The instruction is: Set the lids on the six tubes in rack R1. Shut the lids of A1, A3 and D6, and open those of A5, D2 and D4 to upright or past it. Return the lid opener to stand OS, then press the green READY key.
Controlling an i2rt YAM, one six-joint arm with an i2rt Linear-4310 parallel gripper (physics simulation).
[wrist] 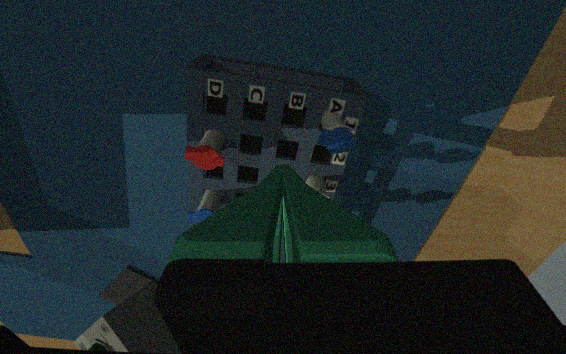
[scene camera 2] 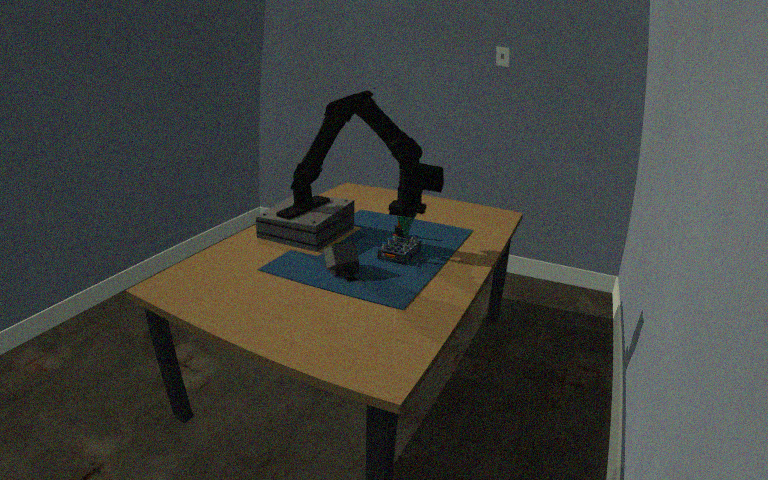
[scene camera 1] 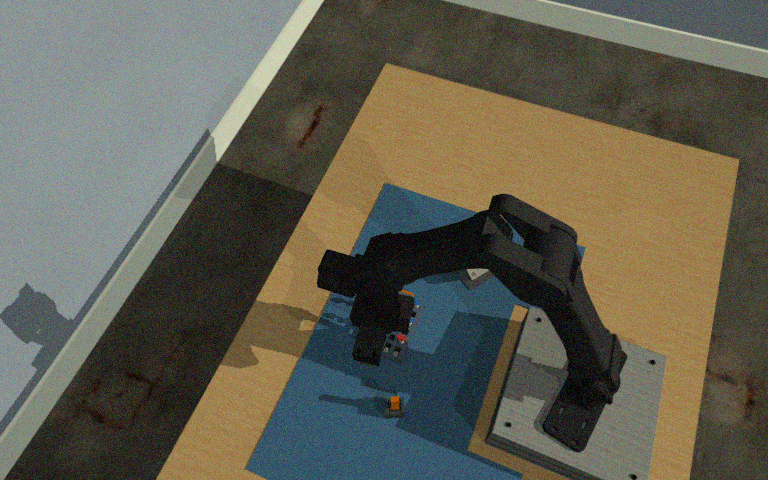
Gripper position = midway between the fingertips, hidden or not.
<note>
My gripper (scene camera 2: 406,236) is shut, holding nothing. I also see a red lid (wrist: 205,157), a blue lid (wrist: 340,139), a grey box with green button (scene camera 2: 341,259) and a blue mat (scene camera 1: 332,412).
My gripper also shows in the wrist view (wrist: 282,176) and in scene camera 1 (scene camera 1: 383,328). The grey box with green button is seen too in the wrist view (wrist: 135,317). The blue mat shows as well in the wrist view (wrist: 101,183) and in scene camera 2 (scene camera 2: 395,285).
</note>
